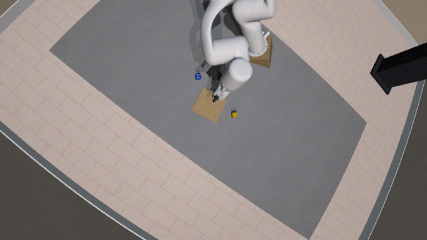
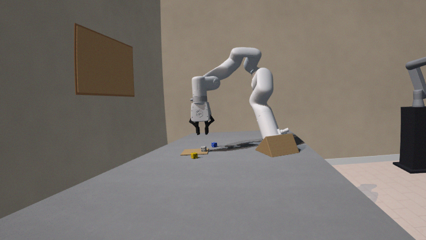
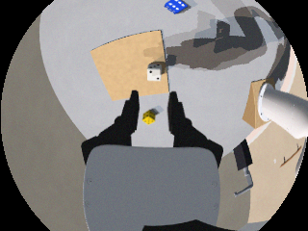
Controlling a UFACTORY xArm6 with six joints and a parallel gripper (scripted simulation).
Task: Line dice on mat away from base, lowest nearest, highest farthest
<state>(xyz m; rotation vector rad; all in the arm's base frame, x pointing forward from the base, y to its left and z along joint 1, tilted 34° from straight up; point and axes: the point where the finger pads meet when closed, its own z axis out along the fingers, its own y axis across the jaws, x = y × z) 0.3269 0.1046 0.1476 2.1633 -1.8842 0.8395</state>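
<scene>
Now: the yellow die 13 cm to the left of my hand and 10 cm below it. Round my hand: blue die: 2 cm behind, 14 cm to the right, 10 cm below; tan mat: 5 cm ahead, 11 cm below; white die: 10 cm below.
</scene>
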